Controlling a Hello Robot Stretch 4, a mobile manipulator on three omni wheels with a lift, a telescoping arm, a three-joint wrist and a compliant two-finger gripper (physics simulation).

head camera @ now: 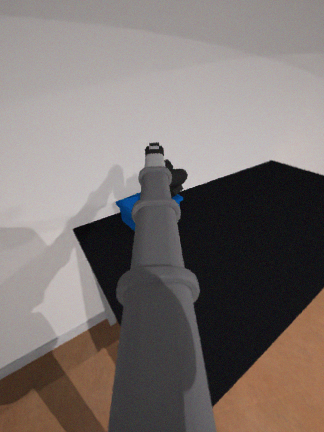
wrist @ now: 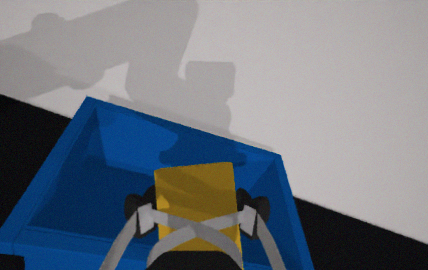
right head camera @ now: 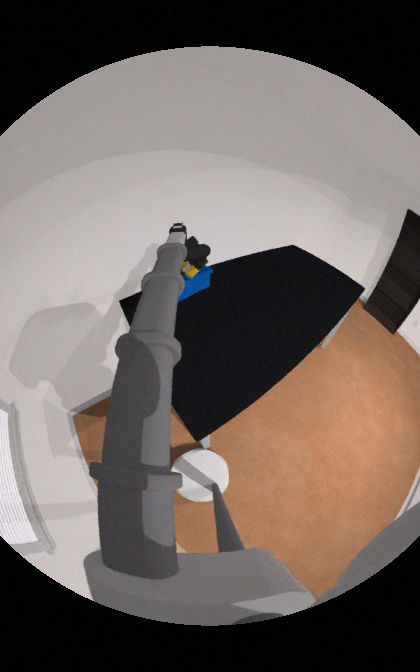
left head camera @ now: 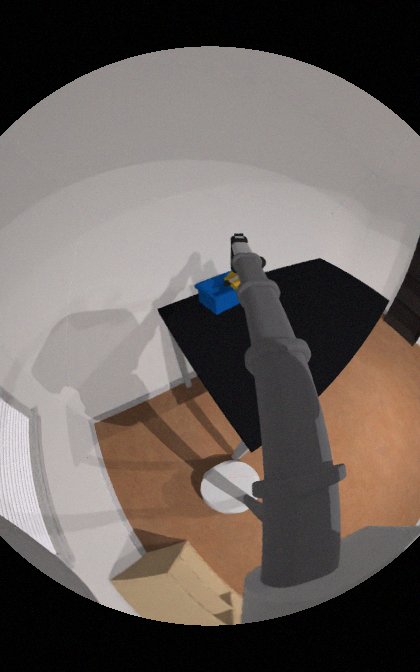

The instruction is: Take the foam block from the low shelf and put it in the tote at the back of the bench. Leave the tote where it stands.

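Frame: origin at the robot's base, x ahead, y left, z up, level; centimetres.
Where they show: gripper, fingertip midpoint: [wrist: 198, 202].
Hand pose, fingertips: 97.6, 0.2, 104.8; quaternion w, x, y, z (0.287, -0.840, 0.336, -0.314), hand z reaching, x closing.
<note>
After its pixels a point has its place, as x, y, z.
The yellow foam block [left head camera: 233, 280] [right head camera: 190, 270] [wrist: 197, 187] @[95.0, 0.3, 109.3] is between the two fingertips of my gripper [wrist: 198, 202] @[97.6, 0.2, 104.8], which is shut on it. The blue tote [head camera: 128, 210] @[92.1, 13.7, 100.7] [left head camera: 218, 302] [right head camera: 196, 287] [wrist: 55, 237] @[88.4, 6.7, 100.7] stands upright on the black bench top at its back left, near the wall. In the wrist view the block is over the right part of the tote's opening; how far above the tote's floor it is, I cannot tell. In the head view my arm hides the block and part of the tote.
The black bench [head camera: 240, 260] @[68.0, -34.9, 88.7] [left head camera: 320, 320] [right head camera: 260, 325] has a pale wall behind it. A round white stool [left head camera: 225, 492] [right head camera: 210, 470] stands by its front corner. A cardboard box [left head camera: 165, 575] is at the lower left, and a dark shelf unit [left head camera: 404, 320] [right head camera: 387, 305] at the right.
</note>
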